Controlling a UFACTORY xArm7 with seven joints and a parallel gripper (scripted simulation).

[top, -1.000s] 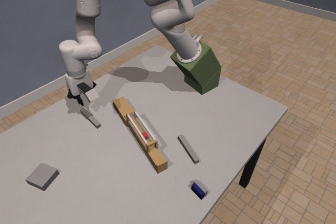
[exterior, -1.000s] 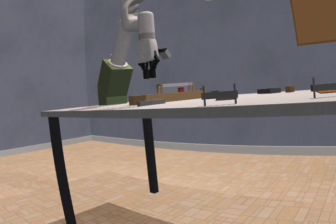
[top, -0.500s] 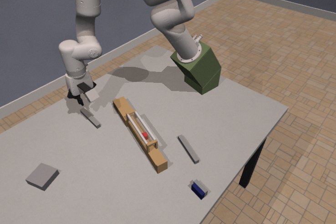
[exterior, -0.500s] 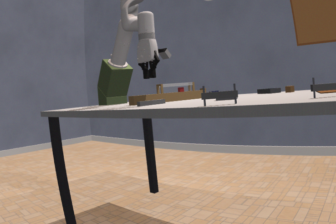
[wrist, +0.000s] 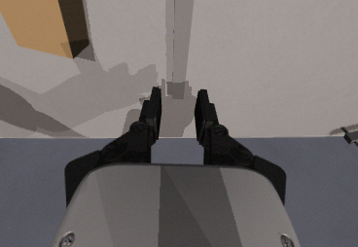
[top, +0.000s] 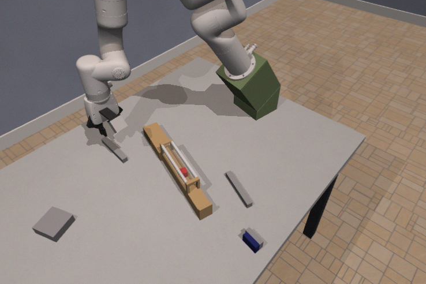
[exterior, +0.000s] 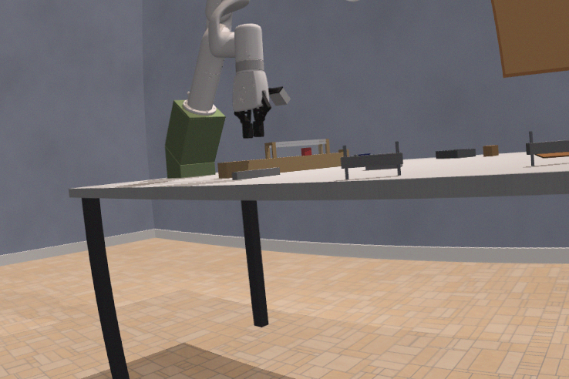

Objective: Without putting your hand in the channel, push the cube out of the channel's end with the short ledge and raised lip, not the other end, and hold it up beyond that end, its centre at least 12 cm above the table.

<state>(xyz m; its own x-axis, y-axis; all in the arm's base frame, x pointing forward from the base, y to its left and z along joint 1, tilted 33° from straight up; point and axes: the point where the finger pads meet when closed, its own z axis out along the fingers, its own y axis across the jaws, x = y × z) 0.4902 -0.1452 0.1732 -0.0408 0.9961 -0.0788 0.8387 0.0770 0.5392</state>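
Right now my hand is 260 mm to the right of the wooden channel, 120 mm past it and 70 mm above it. Also, from my hand: brown cube (580 mm to the left, 410 mm ahead, 110 mm below); then flat grey block (290 mm ahead, 170 mm to the left, 110 mm below); then blue block (600 mm to the left, 140 mm behind, 110 mm below).
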